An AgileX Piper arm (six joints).
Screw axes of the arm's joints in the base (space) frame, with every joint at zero. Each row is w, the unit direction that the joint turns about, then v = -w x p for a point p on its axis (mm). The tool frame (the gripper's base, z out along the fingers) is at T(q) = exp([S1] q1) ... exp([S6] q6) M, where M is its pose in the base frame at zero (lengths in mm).
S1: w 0 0 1 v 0 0 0
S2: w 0 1 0 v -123 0 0
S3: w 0 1 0 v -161.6 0 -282.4
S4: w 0.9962 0 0.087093 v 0 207.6 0
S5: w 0 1 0 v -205.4 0 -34.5
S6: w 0.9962 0 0.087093 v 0 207.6 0
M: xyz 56.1 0 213.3 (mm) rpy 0 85 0 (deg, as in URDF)
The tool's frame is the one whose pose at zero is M.
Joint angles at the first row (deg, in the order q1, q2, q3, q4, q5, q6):
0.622, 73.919, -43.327, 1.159, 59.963, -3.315
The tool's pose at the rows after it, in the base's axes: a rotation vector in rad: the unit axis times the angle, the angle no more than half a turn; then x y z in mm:
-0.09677 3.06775 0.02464 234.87 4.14 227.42
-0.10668 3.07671 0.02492 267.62 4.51 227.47
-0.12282 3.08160 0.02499 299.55 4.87 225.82
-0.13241 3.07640 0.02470 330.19 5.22 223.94
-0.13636 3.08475 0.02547 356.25 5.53 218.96
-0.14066 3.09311 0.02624 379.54 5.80 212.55
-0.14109 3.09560 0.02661 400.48 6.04 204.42
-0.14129 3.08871 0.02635 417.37 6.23 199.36
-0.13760 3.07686 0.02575 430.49 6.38 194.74
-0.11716 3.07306 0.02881 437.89 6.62 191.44
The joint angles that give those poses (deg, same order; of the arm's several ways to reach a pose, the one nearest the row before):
0.621, 80.856, -49.930, 1.160, 59.961, -3.537
0.622, 87.523, -56.901, 1.159, 60.800, -3.884
0.621, 93.890, -64.009, 1.160, 61.860, -4.462
0.621, 99.773, -71.211, 1.159, 62.908, -4.804
0.622, 105.216, -77.719, 1.160, 64.461, -4.912
0.622, 110.277, -83.843, 1.159, 66.017, -5.033
0.622, 114.966, -89.405, 1.159, 67.034, -5.028
0.621, 118.601, -94.258, 1.160, 67.858, -5.028
0.622, 121.417, -97.988, 1.159, 68.082, -4.899
0.622, 123.119, -100.185, 1.264, 68.310, -4.173

